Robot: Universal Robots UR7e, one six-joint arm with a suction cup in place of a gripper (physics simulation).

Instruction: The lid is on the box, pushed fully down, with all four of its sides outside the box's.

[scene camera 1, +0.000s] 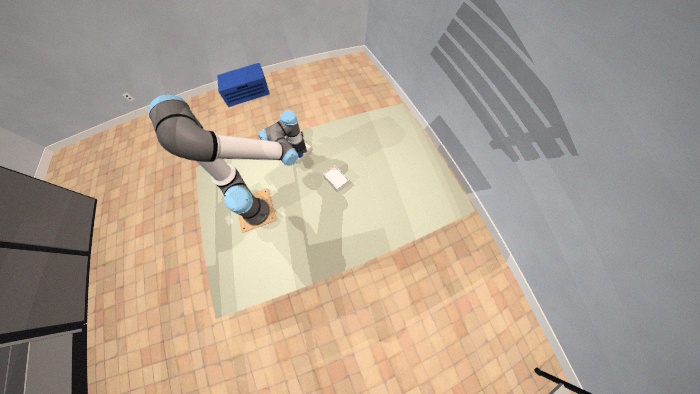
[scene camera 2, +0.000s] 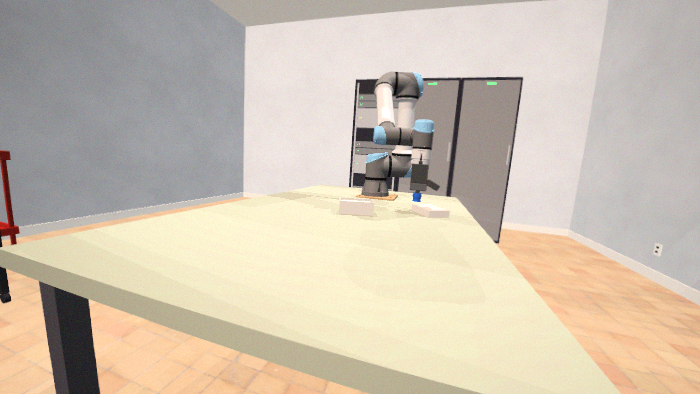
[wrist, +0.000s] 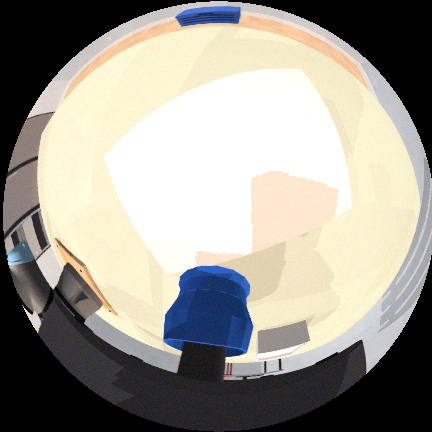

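Pixels of known places: hand at its tool point: (scene camera 1: 300, 155) (scene camera 2: 416, 201) (wrist: 213, 290); arm's base at its link origin: (scene camera 1: 256, 211) (scene camera 2: 374, 195) (wrist: 83, 284).
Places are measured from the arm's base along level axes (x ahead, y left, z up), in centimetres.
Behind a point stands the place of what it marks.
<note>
The white lid (scene camera 1: 308, 149) @[z 0.9, x 34.7, y 33.3 cm] (scene camera 2: 436, 213) @[z 0.7, x 34.3, y 36.9 cm] (wrist: 215, 150) @[z 1.8, x 27.6, y 34.2 cm] lies flat on the table top, apart from the box, and looks large and overexposed in the wrist view. The white box (scene camera 1: 336, 178) @[z 3.1, x 47.2, y 8.4 cm] (scene camera 2: 356, 207) @[z 1.8, x 50.9, y 11.1 cm] (wrist: 283, 334) @[z 1.0, x 44.2, y 14.8 cm] stands upright with its open side up, off to one side of the lid. My gripper, a blue suction cup (scene camera 1: 300, 156) (scene camera 2: 416, 201) (wrist: 214, 270), points down close above the lid's edge on the box's side. A thin gap shows under it in scene camera 2, and it holds nothing. The exact point below the cup is hidden in the wrist view.
The arm's base stands on an orange plate (scene camera 1: 244, 226) @[z -0.3, x -7.5, y -6.8 cm] on the pale green table top (scene camera 1: 395, 200) @[z -0.8, x 77.0, y -10.5 cm] (scene camera 2: 300, 275) @[z -0.8, x 101.3, y 23.2 cm]. A blue cabinet (scene camera 1: 243, 85) (wrist: 210, 16) stands on the floor past the table. Tall grey cabinets (scene camera 2: 482, 150) stand behind the arm. A red frame (scene camera 2: 6, 190) is at the far left.
</note>
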